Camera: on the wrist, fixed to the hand. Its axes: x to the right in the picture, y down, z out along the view.
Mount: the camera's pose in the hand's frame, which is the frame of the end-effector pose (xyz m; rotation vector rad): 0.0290 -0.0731 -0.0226 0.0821 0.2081 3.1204
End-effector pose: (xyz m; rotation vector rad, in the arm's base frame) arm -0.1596 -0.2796 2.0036 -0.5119 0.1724 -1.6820
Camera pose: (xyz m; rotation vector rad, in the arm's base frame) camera -0.2377 -0.2982 2.0192 0.3058 0.5415 1.3414
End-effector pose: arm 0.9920 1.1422 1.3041 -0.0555 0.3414 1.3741
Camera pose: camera 1.0625 1.1496 1.2632 -0.3067 -0.2138 -1.7279
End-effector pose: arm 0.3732 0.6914 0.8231 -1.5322 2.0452 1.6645
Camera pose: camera 0.4227 0.6630 0.7645 -1.4753 -1.2236 0.0037
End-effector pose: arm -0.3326 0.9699 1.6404 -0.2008 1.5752 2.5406
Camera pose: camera -0.3461 0.9833 1.5608 -0.9771 -0.2028 -0.1250
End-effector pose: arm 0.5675 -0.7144 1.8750 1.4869 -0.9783 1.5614
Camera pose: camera 0.6231 -0.6626 1.9054 0.9485 1.2571 -0.9963
